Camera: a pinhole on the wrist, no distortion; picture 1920 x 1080 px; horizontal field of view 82.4 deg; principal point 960.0 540.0 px. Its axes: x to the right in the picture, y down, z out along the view. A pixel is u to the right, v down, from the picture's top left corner.
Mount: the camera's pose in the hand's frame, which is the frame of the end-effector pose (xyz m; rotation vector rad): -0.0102 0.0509 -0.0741 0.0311 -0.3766 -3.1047
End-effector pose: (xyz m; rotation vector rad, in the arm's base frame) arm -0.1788 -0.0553 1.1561 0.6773 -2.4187 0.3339
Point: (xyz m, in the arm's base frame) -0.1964 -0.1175 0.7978
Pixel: 1457.0 1005.9
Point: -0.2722 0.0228 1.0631
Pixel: 1011.5 344.6
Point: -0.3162 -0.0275 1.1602
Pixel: 128.6 426.7
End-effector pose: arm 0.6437 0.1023 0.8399 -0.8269 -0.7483 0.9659
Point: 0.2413 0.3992 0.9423
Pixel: 645.5 572.4
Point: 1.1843 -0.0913 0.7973
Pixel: behind the camera
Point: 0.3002 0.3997 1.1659
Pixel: 530.5 1017.4
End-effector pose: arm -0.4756 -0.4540 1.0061 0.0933 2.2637 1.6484
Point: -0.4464 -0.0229 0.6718
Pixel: outside the picture
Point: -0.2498 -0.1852 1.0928
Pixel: 1387.5 548.5
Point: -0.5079 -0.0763 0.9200
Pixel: 532.2 827.4
